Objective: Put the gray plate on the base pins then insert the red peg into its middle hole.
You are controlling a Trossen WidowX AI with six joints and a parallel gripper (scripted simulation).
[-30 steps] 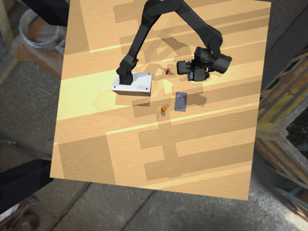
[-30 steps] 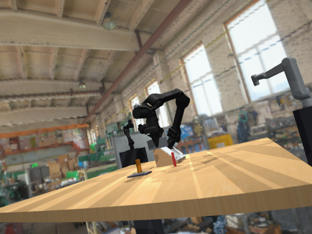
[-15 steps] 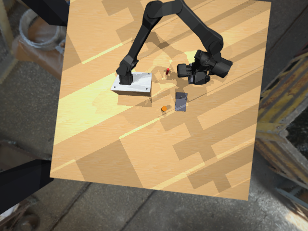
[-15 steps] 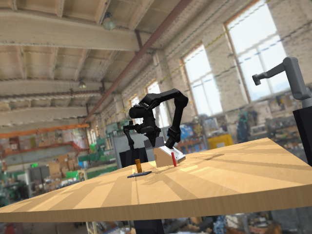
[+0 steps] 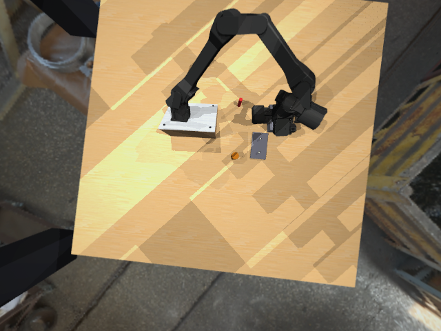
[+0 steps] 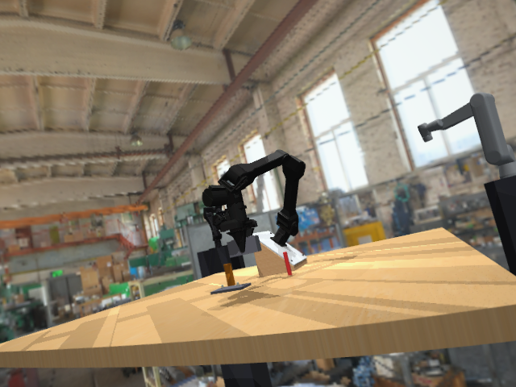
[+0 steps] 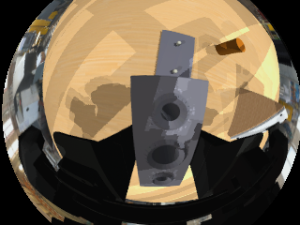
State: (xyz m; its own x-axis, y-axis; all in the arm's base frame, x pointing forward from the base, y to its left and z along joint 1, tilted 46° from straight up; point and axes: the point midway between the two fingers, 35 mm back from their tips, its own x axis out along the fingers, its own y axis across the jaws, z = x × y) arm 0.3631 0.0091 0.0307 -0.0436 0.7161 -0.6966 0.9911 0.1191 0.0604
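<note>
My gripper tip is 2 cm past the dark flat base, 9 cm to the left of it and 10 cm above it. Also, from my gripper tip: red peg 13 cm behind, 8 cm to the left, 7 cm below; orange peg 13 cm behind, 15 cm to the right, 7 cm below; gray plate 3 cm above.
</note>
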